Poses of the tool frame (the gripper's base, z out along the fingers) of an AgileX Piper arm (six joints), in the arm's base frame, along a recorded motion.
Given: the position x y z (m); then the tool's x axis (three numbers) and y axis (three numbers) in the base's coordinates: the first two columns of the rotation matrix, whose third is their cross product.
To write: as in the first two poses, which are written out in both.
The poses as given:
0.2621 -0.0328 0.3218 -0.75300 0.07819 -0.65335 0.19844 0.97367 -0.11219
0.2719 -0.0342 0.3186 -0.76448 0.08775 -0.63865 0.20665 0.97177 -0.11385
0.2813 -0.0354 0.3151 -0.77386 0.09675 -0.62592 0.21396 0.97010 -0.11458
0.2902 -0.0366 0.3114 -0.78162 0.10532 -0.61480 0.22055 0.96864 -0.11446
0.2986 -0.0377 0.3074 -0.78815 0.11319 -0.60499 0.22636 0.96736 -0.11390
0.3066 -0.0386 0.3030 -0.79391 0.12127 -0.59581 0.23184 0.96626 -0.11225
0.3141 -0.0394 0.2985 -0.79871 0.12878 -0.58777 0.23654 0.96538 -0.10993
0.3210 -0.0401 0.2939 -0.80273 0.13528 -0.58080 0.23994 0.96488 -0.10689
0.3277 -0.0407 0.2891 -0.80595 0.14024 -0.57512 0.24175 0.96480 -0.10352
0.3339 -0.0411 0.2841 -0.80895 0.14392 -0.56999 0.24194 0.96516 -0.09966
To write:
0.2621 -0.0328 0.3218 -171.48 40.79 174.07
0.2719 -0.0342 0.3186 -171.49 39.69 173.45
0.2813 -0.0354 0.3151 -171.55 38.75 172.87
0.2902 -0.0366 0.3114 -171.66 37.94 172.33
0.2986 -0.0377 0.3074 -171.78 37.23 171.83
0.3066 -0.0386 0.3030 -171.97 36.57 171.32
0.3141 -0.0394 0.2985 -172.19 36.00 170.84
0.3210 -0.0401 0.2939 -172.45 35.51 170.43
0.3277 -0.0407 0.2891 -172.73 35.11 170.13
0.3339 -0.0411 0.2841 -173.03 34.75 169.91

